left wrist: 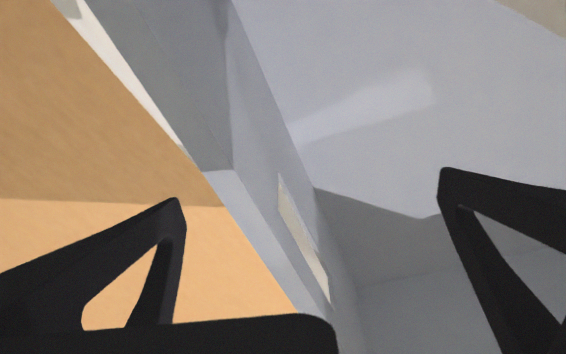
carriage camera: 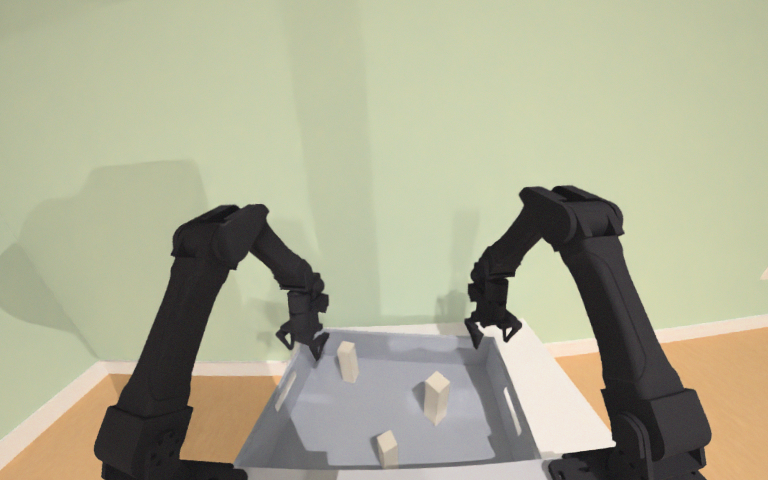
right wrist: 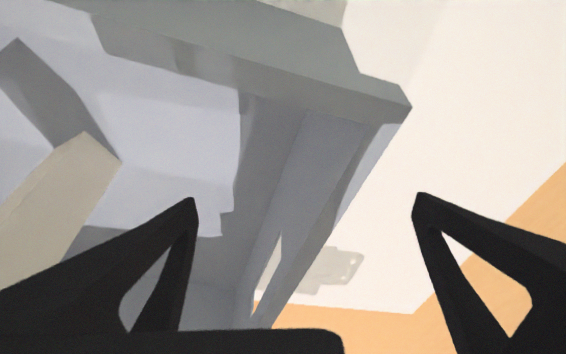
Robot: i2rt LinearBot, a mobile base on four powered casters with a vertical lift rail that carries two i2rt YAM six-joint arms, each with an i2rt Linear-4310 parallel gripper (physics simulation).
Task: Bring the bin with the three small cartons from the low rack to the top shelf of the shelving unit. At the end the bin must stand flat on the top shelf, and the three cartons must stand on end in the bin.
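Frame: origin at the left arm's base, x right, y back, z down, level; metres.
Seen in the pictures: left gripper, between the fingertips: (left wrist: 308,197) (carriage camera: 304,354); right gripper, between the fingertips: (carriage camera: 490,344) (right wrist: 304,206).
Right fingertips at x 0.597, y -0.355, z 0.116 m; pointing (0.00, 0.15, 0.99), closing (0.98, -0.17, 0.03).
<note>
A point is followed by its place in that frame.
The grey-blue bin (carriage camera: 396,346) @[x 0.327, y -0.426, z 0.181 m] (left wrist: 255,125) @[x 0.034, y -0.361, z 0.181 m] (right wrist: 325,145) @[x 0.613, y -0.351, z 0.170 m] stands flat on the white low rack (carriage camera: 555,390) @[x 0.790, y -0.289, z 0.252 m] (right wrist: 475,100) @[x 0.743, y -0.357, z 0.252 m]. Three beige cartons stand on end in it: one carton (carriage camera: 347,362) @[x 0.180, y -0.351, z 0.157 m] at the back left, one carton (carriage camera: 436,399) @[x 0.415, y -0.222, z 0.137 m] right of the middle and one carton (carriage camera: 387,450) @[x 0.296, y -0.122, z 0.139 m] at the front. Part of a carton (right wrist: 60,200) @[x 0.436, y -0.262, z 0.182 m] shows in the right wrist view. My left gripper (carriage camera: 304,352) @[x 0.056, y -0.355, z 0.125 m] (left wrist: 308,197) @[x 0.056, y -0.355, z 0.125 m] is open and empty above the bin's left wall, near the back corner. My right gripper (carriage camera: 493,343) @[x 0.597, y -0.355, z 0.116 m] (right wrist: 304,206) @[x 0.597, y -0.355, z 0.116 m] is open and empty above the right wall, near the back corner. The shelving unit does not show.
A green wall (carriage camera: 419,141) @[x 0.426, y -0.629, z -0.433 m] rises behind the rack. Wooden floor (carriage camera: 226,413) @[x -0.398, y -0.417, z 0.557 m] (left wrist: 100,125) @[x -0.347, y -0.297, z 0.557 m] lies to the left of the rack, and more to its right. The bin's side walls have hand slots, a left slot (carriage camera: 285,390) (left wrist: 304,240) and a right slot (carriage camera: 512,410) @[x 0.591, y -0.190, z 0.147 m].
</note>
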